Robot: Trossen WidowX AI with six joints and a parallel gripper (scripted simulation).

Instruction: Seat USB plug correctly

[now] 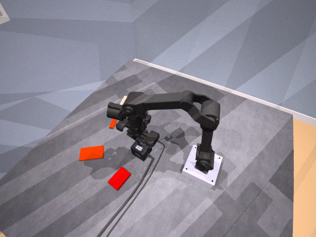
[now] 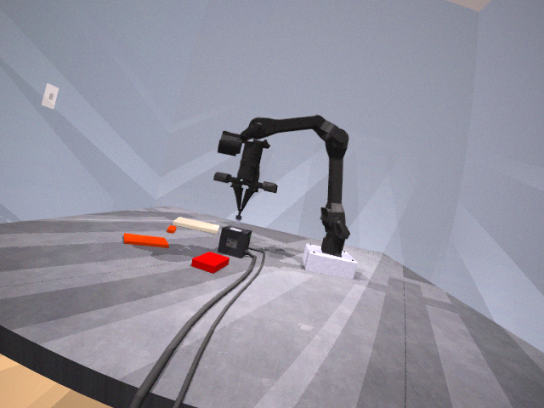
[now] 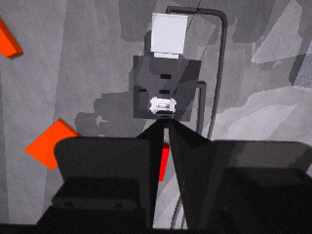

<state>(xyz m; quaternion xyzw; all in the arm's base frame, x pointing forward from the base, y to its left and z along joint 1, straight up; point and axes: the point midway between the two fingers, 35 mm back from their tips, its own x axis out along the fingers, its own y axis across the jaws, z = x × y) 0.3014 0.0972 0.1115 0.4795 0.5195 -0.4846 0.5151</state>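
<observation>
Right now my gripper tip is 20 mm above the dark USB plug. Round my gripper tip: pale socket: 60 mm below; then orange slab: 220 mm ahead, 140 mm to the left, 130 mm below; then red block: 160 mm to the left, 120 mm below.
</observation>
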